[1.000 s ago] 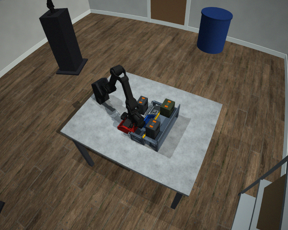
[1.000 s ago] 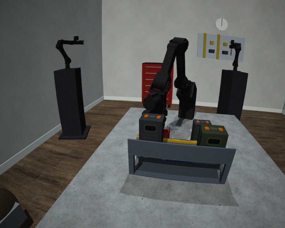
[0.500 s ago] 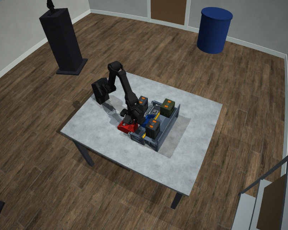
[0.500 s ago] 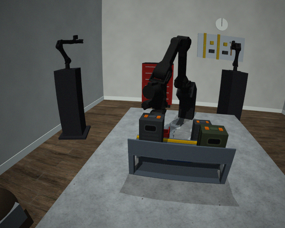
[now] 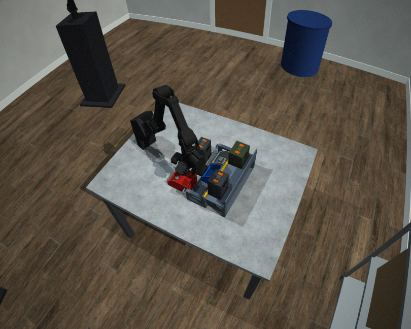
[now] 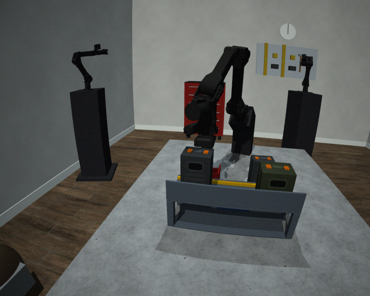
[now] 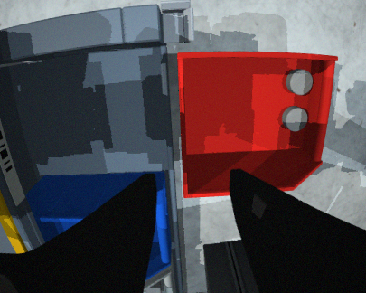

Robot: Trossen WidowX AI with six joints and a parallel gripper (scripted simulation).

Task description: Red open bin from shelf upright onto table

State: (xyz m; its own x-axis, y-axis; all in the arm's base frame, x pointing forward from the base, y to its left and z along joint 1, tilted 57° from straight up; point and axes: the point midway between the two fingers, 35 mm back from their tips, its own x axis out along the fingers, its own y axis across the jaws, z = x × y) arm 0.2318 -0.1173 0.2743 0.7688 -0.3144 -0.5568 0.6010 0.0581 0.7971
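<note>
Now: hand 6 cm past the red open bin, 2 cm to the right of it and 13 cm above it. The rest, counted from my hand: yellow rail 16 cm ahead, 6 cm to the left, 6 cm below; then grey bin 16 cm ahead, 18 cm to the left, 13 cm below; then blue bin 12 cm ahead, 8 cm to the left, 13 cm below.
</note>
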